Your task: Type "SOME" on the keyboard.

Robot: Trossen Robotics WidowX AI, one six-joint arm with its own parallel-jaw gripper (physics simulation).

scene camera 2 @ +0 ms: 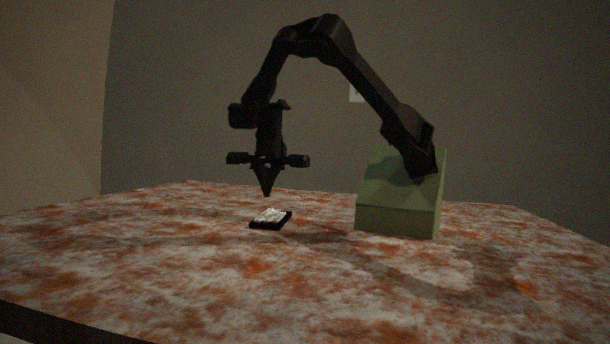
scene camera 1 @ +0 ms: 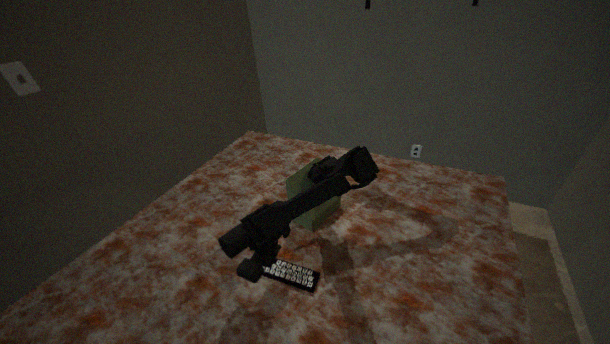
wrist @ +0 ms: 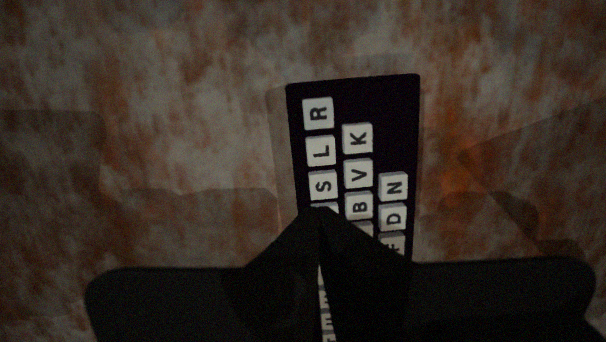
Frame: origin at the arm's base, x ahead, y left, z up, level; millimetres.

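Where they show: gripper, fingertip midpoint: [scene camera 2: 266, 197] [scene camera 1: 269, 266] [wrist: 316, 217]; arm's base at its link origin: [scene camera 2: 421, 164] [scene camera 1: 316, 174].
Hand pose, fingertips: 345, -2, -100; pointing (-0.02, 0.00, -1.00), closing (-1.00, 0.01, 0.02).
Each offset is from my fingertips to the centre of the thing, as dx, dy, dz. Level surfaces: height alone.
The black keyboard @(-27, +43, -40) [scene camera 1: 292, 275] [scene camera 2: 270, 216] [wrist: 395, 115] with white letter keys lies flat on the table. In the wrist view the S key @(-6, +0, -33) [wrist: 323, 185] shows just beyond the fingertips, with L @(-5, -17, -33) [wrist: 321, 150] and R @(-4, -35, -33) [wrist: 318, 113] further up the same row. My gripper [scene camera 2: 266, 195] [wrist: 316, 217] is shut and empty, pointing down. A gap shows between its tips and the keys in the second scene view. The fingers hide the lower part of the keyboard in the wrist view; O and M cannot be read there, and letters in the slit are unclear.
The arm's base stands at a green block [scene camera 1: 320, 212] [scene camera 2: 395, 220] on the mottled orange and white table @(dz -48) [scene camera 1: 415, 300] [scene camera 2: 200, 280]. Shadows of the arm fall across the table. Walls stand behind it.
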